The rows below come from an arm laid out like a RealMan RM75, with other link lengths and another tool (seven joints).
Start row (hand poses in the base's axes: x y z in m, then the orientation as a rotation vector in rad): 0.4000 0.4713 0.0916 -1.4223 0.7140 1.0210
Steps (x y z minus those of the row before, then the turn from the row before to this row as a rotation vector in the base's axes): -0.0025 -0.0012 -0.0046 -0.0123 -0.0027 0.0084; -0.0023 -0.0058 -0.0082 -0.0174 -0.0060 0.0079; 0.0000 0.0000 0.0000 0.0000 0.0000 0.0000; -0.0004 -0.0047 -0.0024 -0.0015 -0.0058 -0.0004; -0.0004 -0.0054 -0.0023 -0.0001 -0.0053 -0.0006; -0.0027 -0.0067 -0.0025 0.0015 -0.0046 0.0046; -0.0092 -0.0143 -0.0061 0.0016 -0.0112 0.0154; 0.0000 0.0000 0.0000 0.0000 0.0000 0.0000; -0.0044 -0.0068 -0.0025 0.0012 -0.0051 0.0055; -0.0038 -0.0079 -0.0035 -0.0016 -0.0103 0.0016; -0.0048 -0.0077 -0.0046 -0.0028 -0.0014 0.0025; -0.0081 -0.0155 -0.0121 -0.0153 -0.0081 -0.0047; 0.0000 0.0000 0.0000 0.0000 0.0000 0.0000; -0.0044 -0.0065 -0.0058 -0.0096 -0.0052 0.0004; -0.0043 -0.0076 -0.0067 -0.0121 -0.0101 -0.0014; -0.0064 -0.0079 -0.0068 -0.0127 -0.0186 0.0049; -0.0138 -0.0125 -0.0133 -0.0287 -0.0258 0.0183; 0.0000 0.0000 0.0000 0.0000 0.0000 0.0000; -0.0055 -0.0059 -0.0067 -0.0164 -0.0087 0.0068; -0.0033 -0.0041 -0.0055 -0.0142 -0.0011 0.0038; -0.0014 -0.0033 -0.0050 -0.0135 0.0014 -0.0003; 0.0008 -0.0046 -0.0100 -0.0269 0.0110 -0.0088; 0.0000 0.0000 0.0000 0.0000 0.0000 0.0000
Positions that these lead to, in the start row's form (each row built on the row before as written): 0.3975 0.4701 0.0870 -1.4381 0.7140 1.0226; 0.3952 0.4643 0.0788 -1.4595 0.7150 1.0200; 0.3952 0.4643 0.0788 -1.4595 0.7150 1.0200; 0.3948 0.4596 0.0764 -1.4630 0.7120 1.0147; 0.3944 0.4542 0.0741 -1.4650 0.7087 1.0100; 0.3917 0.4475 0.0716 -1.4678 0.7014 1.0102; 0.3825 0.4332 0.0655 -1.4784 0.6820 1.0134; 0.3825 0.4332 0.0655 -1.4784 0.6820 1.0134; 0.3781 0.4264 0.0630 -1.4821 0.6739 1.0138; 0.3743 0.4185 0.0595 -1.4885 0.6664 1.0064; 0.3695 0.4108 0.0549 -1.4927 0.6653 1.0066; 0.3614 0.3953 0.0428 -1.5072 0.6718 0.9934; 0.3614 0.3953 0.0428 -1.5072 0.6718 0.9934; 0.3570 0.3888 0.0370 -1.5179 0.6735 0.9875; 0.3527 0.3812 0.0303 -1.5318 0.6744 0.9757; 0.3463 0.3733 0.0235 -1.5525 0.6651 0.9614; 0.3325 0.3608 0.0102 -1.5962 0.6501 0.9476; 0.3325 0.3608 0.0102 -1.5962 0.6501 0.9476; 0.3270 0.3549 0.0035 -1.6171 0.6483 0.9420; 0.3237 0.3508 -0.0020 -1.6318 0.6527 0.9411; 0.3223 0.3475 -0.0070 -1.6430 0.6615 0.9395; 0.3231 0.3429 -0.0170 -1.6584 0.6910 0.9376; 0.3231 0.3429 -0.0170 -1.6584 0.6910 0.9376
